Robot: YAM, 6 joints.
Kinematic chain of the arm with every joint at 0, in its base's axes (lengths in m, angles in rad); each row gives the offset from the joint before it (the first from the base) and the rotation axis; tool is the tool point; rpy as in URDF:
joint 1: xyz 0 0 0.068 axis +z
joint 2: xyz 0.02 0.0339 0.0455 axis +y
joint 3: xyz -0.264 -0.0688 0 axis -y
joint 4: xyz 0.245 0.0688 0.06 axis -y
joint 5: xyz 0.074 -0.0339 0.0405 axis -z
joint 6: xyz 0.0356 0 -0.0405 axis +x
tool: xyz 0 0 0 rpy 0 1.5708 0
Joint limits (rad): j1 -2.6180..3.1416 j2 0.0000..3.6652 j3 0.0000..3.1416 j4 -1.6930..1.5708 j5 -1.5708..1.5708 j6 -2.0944..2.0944
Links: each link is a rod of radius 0.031 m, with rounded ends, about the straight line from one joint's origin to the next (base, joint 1, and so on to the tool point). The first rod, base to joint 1, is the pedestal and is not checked.
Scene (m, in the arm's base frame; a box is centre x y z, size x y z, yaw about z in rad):
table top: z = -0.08
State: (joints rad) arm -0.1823 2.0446 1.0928 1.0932 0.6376 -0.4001
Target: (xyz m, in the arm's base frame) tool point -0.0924 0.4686 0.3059
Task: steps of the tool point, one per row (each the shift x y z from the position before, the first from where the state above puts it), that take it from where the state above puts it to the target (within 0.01 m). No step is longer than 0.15 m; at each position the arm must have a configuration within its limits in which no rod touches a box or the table.
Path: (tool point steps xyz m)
1: 0.0196 0.1235 0.0145
2: -0.0171 0.1260 0.0147
3: -0.0537 0.1176 0.0152
4: -0.0864 0.0985 0.0155
5: -0.1125 0.0703 0.0157
6: -0.1292 0.0354 0.0160
7: -0.1351 -0.0033 0.0162

